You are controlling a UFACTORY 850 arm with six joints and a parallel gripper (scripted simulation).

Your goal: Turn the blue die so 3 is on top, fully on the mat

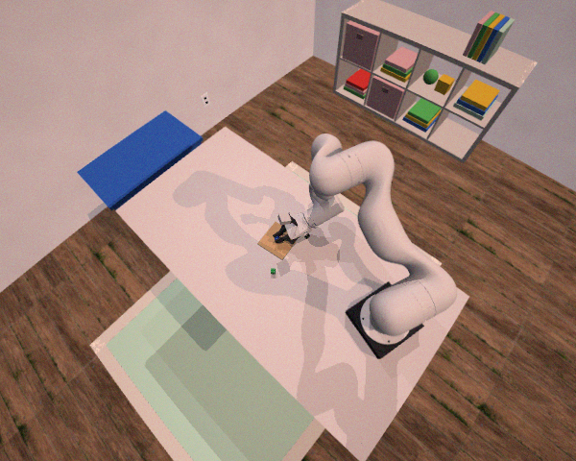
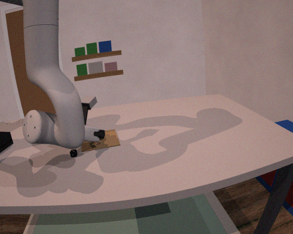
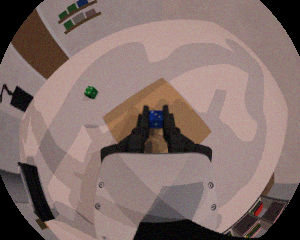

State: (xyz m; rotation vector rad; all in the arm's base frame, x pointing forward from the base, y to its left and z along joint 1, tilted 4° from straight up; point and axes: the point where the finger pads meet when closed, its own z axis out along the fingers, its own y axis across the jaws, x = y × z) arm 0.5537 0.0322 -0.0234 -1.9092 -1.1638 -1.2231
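Right now the tan mat is 3 cm below my hand. Round my hand: blue die 1 cm to the left, 1 cm below; green die 13 cm to the left, 9 cm behind, 2 cm below; black die 10 cm to the right, 8 cm behind, 2 cm below.
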